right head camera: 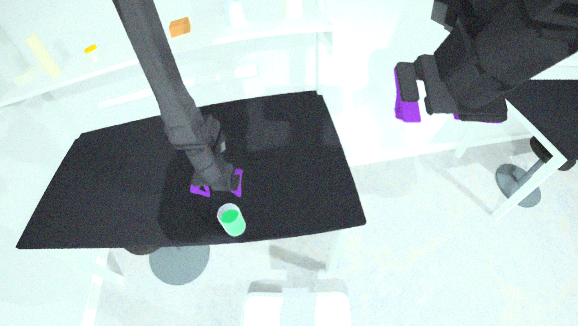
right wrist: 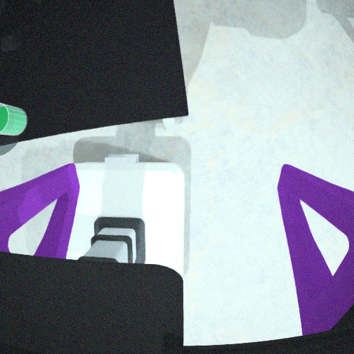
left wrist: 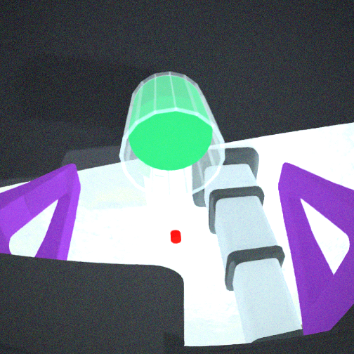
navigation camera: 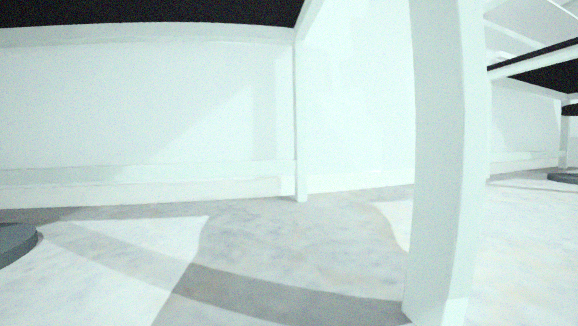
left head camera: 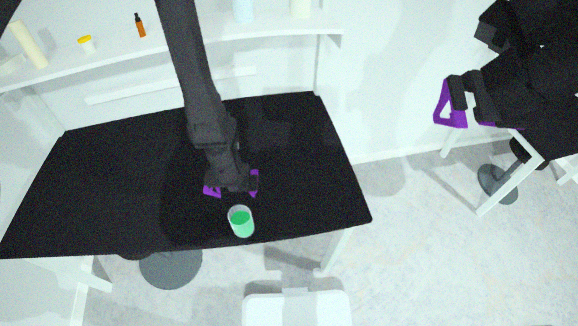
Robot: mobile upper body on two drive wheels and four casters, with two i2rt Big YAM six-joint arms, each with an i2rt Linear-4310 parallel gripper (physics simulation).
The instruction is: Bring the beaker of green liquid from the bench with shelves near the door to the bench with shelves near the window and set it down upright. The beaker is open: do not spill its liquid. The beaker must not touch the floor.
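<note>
The open glass beaker of green liquid (left head camera: 242,223) (right head camera: 232,221) (left wrist: 171,135) (right wrist: 13,120) stands upright on the black bench top (left head camera: 125,175) (right head camera: 120,185), close to its front edge. My left gripper (left head camera: 231,191) (right head camera: 216,190) is open and empty above the bench, a little behind the beaker in the head views. In the left wrist view the beaker shows beyond the purple fingers, between their lines but apart from both. My right gripper (left head camera: 475,125) (right head camera: 436,120) (right wrist: 178,175) is open and empty, out to the right of this bench.
A shelf (left head camera: 220,38) above the bench's back holds an orange bottle (left head camera: 140,27), a yellow-capped jar (left head camera: 88,45) and cream containers. A stool (left head camera: 171,267) stands under the front edge. Another black-topped bench (right head camera: 550,105) is at the right. A white bench leg (navigation camera: 437,150) stands near the base.
</note>
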